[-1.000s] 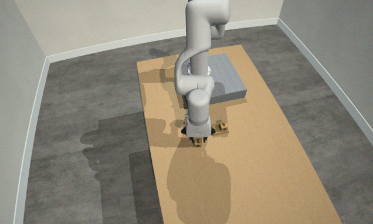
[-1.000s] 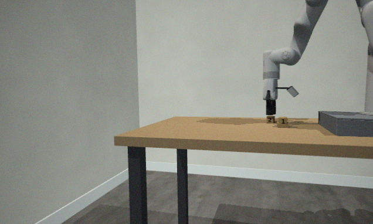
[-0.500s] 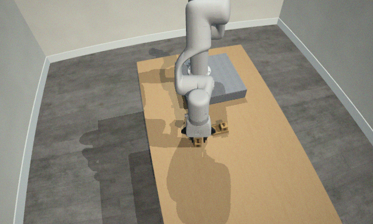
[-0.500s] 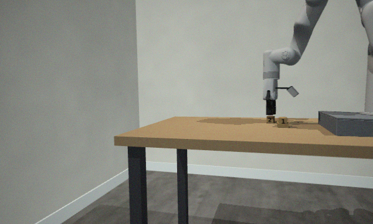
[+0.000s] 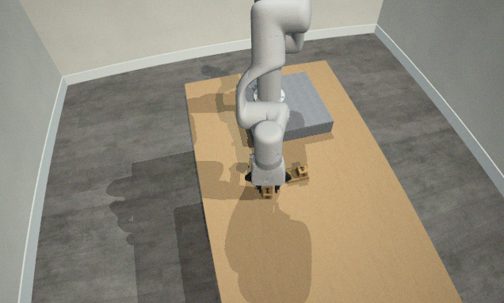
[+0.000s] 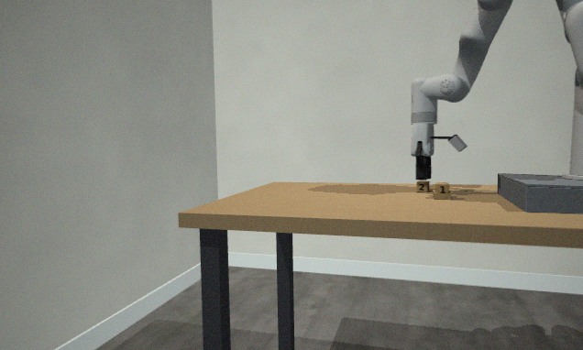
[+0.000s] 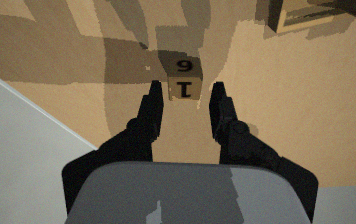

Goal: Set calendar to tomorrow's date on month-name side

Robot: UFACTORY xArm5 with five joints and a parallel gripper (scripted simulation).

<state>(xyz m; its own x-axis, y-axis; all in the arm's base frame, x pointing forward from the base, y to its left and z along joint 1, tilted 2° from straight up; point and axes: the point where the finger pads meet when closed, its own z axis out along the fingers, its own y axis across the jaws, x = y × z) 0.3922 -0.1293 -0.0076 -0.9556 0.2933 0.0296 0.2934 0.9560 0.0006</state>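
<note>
Right now the wooden cube is 40 mm below my hand. Also, from my hand: wooden tray (120 mm to the left, 50 mm below, 40 mm behind).
</note>
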